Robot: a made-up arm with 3 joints. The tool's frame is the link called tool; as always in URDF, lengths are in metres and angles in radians.
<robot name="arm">
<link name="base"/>
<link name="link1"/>
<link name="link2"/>
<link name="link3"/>
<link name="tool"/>
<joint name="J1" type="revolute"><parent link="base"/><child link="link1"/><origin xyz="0.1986 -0.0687 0.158"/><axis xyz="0 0 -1"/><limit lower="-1.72" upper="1.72" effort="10" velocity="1.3"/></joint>
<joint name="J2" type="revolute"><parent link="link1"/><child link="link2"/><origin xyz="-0.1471 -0.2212 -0.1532"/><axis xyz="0 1 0"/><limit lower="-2.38" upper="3.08" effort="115" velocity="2.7"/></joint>
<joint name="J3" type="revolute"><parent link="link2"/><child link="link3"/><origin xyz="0.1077 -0.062 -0.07"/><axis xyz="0 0 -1"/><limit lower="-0.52" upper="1.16" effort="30" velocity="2.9"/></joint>
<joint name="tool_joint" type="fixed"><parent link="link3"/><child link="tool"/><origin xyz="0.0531 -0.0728 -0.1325" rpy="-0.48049 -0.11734 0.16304"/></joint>
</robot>
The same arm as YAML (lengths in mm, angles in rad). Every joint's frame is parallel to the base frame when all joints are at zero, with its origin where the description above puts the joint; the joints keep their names.
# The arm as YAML. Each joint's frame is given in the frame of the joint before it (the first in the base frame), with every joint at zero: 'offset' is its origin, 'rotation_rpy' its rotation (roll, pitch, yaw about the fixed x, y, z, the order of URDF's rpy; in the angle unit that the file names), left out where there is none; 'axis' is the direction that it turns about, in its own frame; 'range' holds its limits. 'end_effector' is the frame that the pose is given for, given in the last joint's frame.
length_unit: mm
angle_unit: rad
chain:
  - id: J1
    offset: [198.6, -68.7, 158.0]
    axis: [0.0, 0.0, -1.0]
    range: [-1.72, 1.72]
  - id: J2
    offset: [-147.1, -221.2, -153.2]
    axis: [0.0, 1.0, 0.0]
    range: [-2.38, 3.08]
  - id: J3
    offset: [107.7, -62.0, -70.0]
    axis: [0.0, 0.0, -1.0]
    range: [-0.52, 1.16]
end_effector:
  offset: [53.1, -72.8, -132.5]
  rotation_rpy: [-0.4805, -0.1173, 0.163]

